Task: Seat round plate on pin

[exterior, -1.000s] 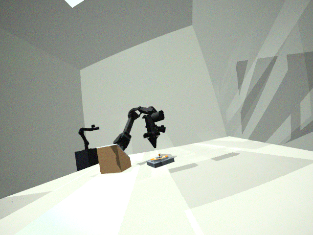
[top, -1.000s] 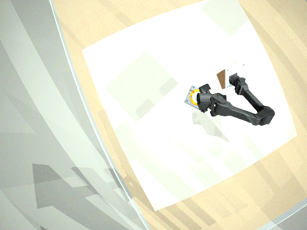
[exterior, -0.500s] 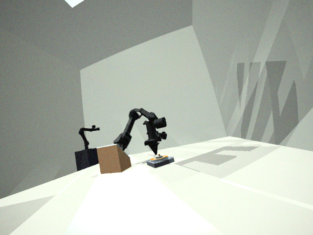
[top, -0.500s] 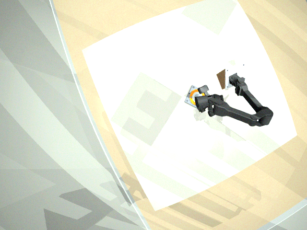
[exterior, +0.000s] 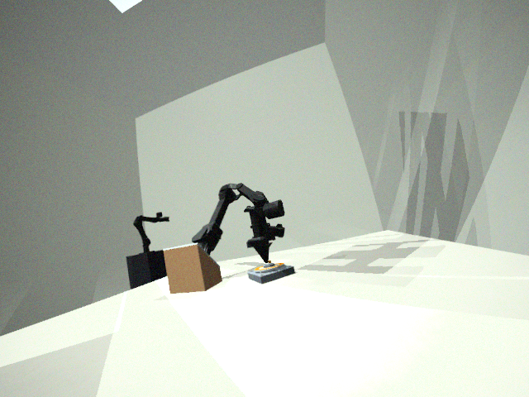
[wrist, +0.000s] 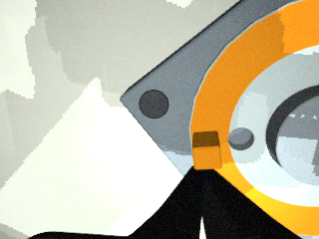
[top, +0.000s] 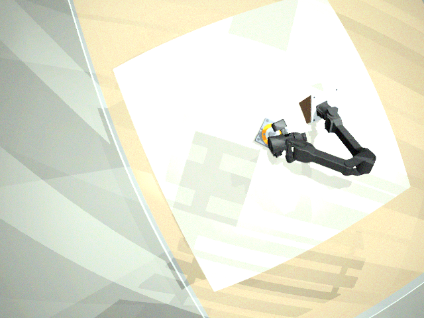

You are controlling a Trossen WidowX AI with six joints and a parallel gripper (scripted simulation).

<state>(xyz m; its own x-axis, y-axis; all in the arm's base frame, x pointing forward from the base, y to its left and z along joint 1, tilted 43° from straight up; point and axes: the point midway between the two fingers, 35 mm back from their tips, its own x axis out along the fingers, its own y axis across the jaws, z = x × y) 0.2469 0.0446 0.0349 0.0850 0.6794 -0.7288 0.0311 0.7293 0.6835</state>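
Right now my gripper tip is 2 cm short of the grey square base, 5 cm to the left of it and 2 cm above it.
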